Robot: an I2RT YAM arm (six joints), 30 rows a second.
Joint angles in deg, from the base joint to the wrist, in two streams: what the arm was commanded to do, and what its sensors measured. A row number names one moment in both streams.
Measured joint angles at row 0:
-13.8, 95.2, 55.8, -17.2, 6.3, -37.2
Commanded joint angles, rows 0 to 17:
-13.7, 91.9, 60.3, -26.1, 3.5, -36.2
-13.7, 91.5, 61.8, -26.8, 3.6, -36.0
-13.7, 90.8, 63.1, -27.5, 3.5, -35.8
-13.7, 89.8, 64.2, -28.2, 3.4, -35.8
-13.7, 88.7, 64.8, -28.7, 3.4, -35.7
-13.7, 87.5, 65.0, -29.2, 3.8, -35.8
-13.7, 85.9, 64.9, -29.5, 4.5, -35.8
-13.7, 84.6, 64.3, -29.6, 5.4, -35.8
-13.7, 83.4, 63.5, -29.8, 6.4, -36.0
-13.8, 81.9, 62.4, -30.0, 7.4, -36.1
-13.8, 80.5, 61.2, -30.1, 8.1, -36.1
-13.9, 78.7, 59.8, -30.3, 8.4, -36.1
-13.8, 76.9, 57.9, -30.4, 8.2, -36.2
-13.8, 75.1, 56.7, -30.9, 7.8, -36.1
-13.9, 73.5, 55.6, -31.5, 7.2, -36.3
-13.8, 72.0, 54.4, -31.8, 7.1, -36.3
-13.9, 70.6, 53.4, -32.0, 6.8, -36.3
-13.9, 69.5, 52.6, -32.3, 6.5, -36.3
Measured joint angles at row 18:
-13.8, 73.4, 56.5, -23.4, 6.6, -36.4
